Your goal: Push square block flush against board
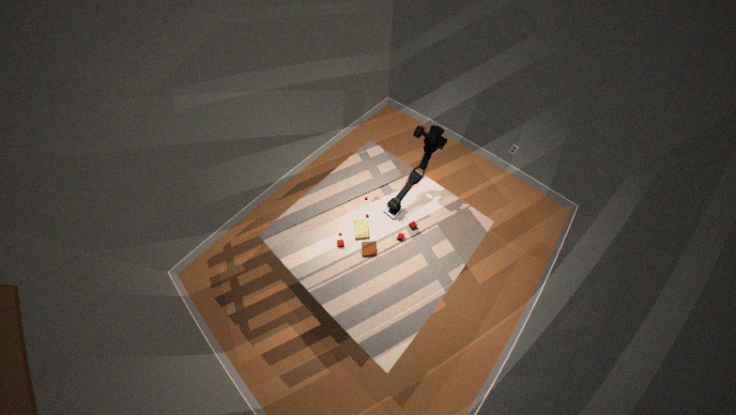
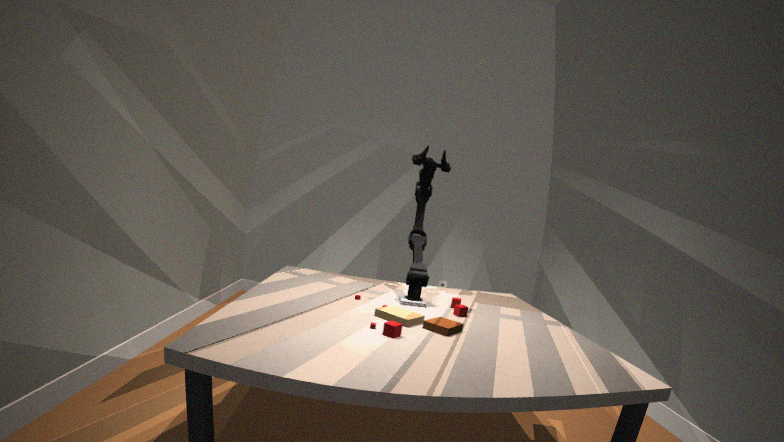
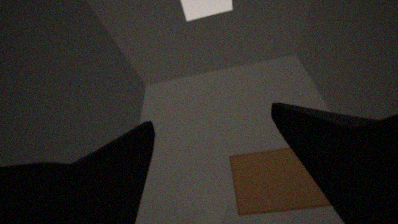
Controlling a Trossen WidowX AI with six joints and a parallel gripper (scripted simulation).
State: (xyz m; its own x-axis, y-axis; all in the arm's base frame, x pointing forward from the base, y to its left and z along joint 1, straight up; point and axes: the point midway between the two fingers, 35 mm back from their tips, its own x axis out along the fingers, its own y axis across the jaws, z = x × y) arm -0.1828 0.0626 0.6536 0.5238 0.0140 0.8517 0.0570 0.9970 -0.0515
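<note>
Now: gripper tip 53 cm short of the square block, 7 cm to the left of it and 69 cm above it. Also, from my gripper tip: light tan board: 43 cm ahead, 20 cm to the right, 69 cm below.
</note>
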